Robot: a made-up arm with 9 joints. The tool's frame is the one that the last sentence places.
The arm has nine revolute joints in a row. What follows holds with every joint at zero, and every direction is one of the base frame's.
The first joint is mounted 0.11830 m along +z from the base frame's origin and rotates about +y.
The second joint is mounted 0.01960 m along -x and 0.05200 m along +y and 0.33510 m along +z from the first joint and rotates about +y.
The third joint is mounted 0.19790 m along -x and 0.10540 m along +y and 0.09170 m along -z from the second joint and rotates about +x.
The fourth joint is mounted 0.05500 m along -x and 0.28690 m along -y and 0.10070 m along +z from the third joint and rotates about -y.
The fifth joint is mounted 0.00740 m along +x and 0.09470 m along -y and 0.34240 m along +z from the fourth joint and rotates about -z.
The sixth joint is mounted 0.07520 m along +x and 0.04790 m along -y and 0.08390 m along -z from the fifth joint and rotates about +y.
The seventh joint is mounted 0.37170 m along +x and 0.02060 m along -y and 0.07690 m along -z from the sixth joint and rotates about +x.
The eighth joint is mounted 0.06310 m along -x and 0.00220 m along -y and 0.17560 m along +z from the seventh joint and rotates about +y.
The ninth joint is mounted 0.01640 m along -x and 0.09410 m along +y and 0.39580 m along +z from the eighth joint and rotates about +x.
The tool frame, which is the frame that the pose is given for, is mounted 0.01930 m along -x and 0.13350 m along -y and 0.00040 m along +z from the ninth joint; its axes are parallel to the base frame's.
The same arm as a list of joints. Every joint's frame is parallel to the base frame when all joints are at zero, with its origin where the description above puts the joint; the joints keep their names.
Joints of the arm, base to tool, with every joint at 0 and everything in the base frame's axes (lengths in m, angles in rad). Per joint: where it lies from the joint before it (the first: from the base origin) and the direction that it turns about. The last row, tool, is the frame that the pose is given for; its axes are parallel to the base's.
joint 1: axis 0 1 0 xyz 0.0000 0.0000 0.1183
joint 2: axis 0 1 0 xyz -0.0196 0.0520 0.3351
joint 3: axis 1 0 0 xyz -0.1979 0.1054 -0.0917
joint 4: axis 0 -1 0 xyz -0.0550 -0.2869 0.1007
joint 5: axis 0 0 -1 xyz 0.0074 -0.0947 0.3424
joint 6: axis 0 1 0 xyz 0.0752 -0.0479 -0.0839
joint 7: axis 1 0 0 xyz 0.3717 -0.0206 -0.0769
joint 8: axis 0 1 0 xyz -0.0631 -0.0022 0.1756
joint 9: axis 1 0 0 xyz -0.0164 0.0941 0.3958
tool: xyz -0.0193 -0.1335 0.0004

